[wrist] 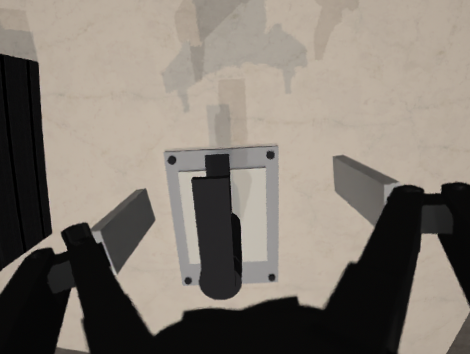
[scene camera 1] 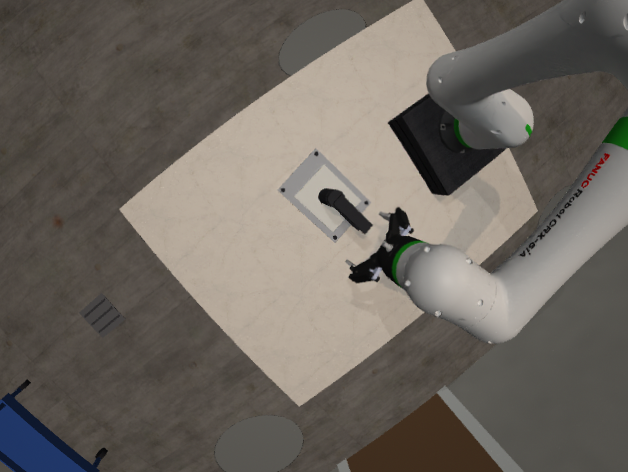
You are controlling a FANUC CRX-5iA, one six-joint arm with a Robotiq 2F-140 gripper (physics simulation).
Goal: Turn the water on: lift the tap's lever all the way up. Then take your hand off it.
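Seen in the pictures: gripper, fingertip midpoint: (wrist: pixel 240 189) (scene camera 1: pixel 366 239); arm's base, origin of the base link: (scene camera 1: pixel 459 128).
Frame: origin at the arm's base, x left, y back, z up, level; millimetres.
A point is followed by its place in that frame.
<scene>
The tap stands on a grey-rimmed plate (scene camera 1: pixel 303 174) @[z -100, x -239, y -420 mm] (wrist: pixel 272 215) @[z -100, x -135, y -498 mm] with a pale centre. Its black lever (scene camera 1: pixel 351 212) @[z 48, x -93, y -423 mm] (wrist: pixel 212 225) @[z 48, x -71, y -422 mm] reaches out from the round body (scene camera 1: pixel 325 196) @[z 7, x -165, y -434 mm] (wrist: pixel 220 289) @[z 39, x -153, y -422 mm] toward the gripper side. A second dark bar, perhaps the spout (wrist: pixel 217 165) @[z -29, x -32, y -424 mm], shows partly from under the lever in the wrist view. How far the lever is tilted is hard to tell from above. My gripper (scene camera 1: pixel 366 238) @[z 82, x -25, y -450 mm] (wrist: pixel 240 189) @[z 82, x -25, y -450 mm] is open and empty. Its fingers stand wide on either side of the lever's line, apart from it, near the lever's free end in the scene view.
The pale table (scene camera 1: pixel 228 228) @[z -108, x -298, y -688 mm] (wrist: pixel 100 115) @[z -108, x 36, y -248 mm] carries the tap plate. A black base block (scene camera 1: pixel 431 157) @[z -5, x -7, y -132 mm] (wrist: pixel 20 150) @[z -63, x -1, y -146 mm] stands beside it under the arm. On the floor are a grey slotted grate (scene camera 1: pixel 102 315), round grey discs (scene camera 1: pixel 258 444) (scene camera 1: pixel 319 40) and a blue cart (scene camera 1: pixel 35 436).
</scene>
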